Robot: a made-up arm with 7 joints. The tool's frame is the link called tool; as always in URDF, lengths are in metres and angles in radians. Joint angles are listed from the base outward.
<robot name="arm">
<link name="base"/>
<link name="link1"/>
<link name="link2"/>
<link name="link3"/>
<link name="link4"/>
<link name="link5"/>
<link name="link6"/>
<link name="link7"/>
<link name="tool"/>
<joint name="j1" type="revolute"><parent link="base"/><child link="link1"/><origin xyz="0 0 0" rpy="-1.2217 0 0"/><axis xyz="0 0 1"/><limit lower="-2.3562" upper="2.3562"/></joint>
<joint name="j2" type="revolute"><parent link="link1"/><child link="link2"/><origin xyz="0 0 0" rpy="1.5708 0 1.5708"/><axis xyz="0 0 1"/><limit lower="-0.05" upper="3.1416"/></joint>
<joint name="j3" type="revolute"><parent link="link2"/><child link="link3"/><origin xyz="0 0 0" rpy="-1.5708 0 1.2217"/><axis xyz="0 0 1"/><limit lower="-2.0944" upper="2.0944"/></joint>
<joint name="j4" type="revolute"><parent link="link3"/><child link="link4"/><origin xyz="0 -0.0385 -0.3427" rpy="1.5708 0 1.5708"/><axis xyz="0 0 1"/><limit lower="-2.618" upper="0.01"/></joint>
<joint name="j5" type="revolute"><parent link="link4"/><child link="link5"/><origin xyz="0.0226 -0.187 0" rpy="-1.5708 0 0"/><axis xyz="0 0 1"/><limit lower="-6.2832" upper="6.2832"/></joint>
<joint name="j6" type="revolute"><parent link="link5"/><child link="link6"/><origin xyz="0 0 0" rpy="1.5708 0 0"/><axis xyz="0 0 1"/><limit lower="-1.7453" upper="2.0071"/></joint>
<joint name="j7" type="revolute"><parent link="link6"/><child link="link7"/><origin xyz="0 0 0" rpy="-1.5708 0 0"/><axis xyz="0 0 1"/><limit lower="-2.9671" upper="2.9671"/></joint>
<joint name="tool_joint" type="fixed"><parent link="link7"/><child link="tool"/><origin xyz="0 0 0" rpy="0 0 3.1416"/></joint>
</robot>
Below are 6 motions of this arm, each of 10 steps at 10 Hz.
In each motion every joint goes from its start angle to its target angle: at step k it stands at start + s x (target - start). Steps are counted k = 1, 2, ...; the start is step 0. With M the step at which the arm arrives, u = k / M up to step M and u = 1 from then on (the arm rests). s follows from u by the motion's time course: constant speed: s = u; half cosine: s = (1 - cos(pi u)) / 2; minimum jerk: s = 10 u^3 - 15 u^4 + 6 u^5.
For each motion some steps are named. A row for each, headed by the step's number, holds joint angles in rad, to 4 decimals.
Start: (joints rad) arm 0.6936 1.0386 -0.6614 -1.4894 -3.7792 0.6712 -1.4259
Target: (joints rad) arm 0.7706 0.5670 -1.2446 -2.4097 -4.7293 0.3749 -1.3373
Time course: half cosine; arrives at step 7
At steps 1, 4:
1: 0.6974 1.0152 -0.6903 -1.5350 -3.8262 0.6565 -1.4215
4: 0.7407 0.7503 -1.0179 -2.0519 -4.3600 0.4901 -1.3717

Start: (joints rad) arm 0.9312 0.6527 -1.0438 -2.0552 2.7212 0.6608 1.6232
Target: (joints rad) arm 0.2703 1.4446 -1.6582 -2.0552 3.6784 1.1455 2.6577
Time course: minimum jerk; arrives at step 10
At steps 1, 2, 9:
1: 0.9255 0.6595 -1.0491 -2.0552 2.7294 0.6649 1.6321
2: 0.8929 0.6986 -1.0794 -2.0552 2.7766 0.6889 1.6831
9: 0.2760 1.4378 -1.6529 -2.0552 3.6702 1.1414 2.6488

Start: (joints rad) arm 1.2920 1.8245 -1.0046 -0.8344 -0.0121 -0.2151 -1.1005
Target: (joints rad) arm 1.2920 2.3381 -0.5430 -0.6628 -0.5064 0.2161 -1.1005
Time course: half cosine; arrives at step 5
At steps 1, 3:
1: 1.2920 1.8735 -0.9605 -0.8180 -0.0593 -0.1739 -1.1005
3: 1.2920 2.1607 -0.7025 -0.7221 -0.3356 0.0671 -1.1005

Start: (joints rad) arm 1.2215 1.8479 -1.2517 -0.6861 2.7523 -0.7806 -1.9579
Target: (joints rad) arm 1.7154 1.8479 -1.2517 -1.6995 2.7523 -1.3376 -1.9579
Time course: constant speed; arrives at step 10
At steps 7, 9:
7: 1.5672 1.8479 -1.2517 -1.3955 2.7523 -1.1705 -1.9579
9: 1.6660 1.8479 -1.2517 -1.5982 2.7523 -1.2819 -1.9579

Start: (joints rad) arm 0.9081 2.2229 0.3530 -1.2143 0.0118 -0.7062 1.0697
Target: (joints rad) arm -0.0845 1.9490 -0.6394 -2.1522 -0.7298 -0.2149 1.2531
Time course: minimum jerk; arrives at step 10
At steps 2, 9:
2: 0.8506 2.2070 0.2955 -1.2686 -0.0312 -0.6777 1.0803
9: -0.0760 1.9513 -0.6309 -2.1442 -0.7235 -0.2191 1.2515

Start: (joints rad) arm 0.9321 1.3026 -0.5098 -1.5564 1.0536 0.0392 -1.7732
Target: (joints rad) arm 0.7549 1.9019 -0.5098 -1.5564 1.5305 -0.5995 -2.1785
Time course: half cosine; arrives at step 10
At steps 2, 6, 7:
2: 0.9152 1.3598 -0.5098 -1.5564 1.0991 -0.0218 -1.8119
6: 0.8161 1.6948 -0.5098 -1.5564 1.3657 -0.3788 -2.0385
7: 0.7914 1.7784 -0.5098 -1.5564 1.4322 -0.4679 -2.0950

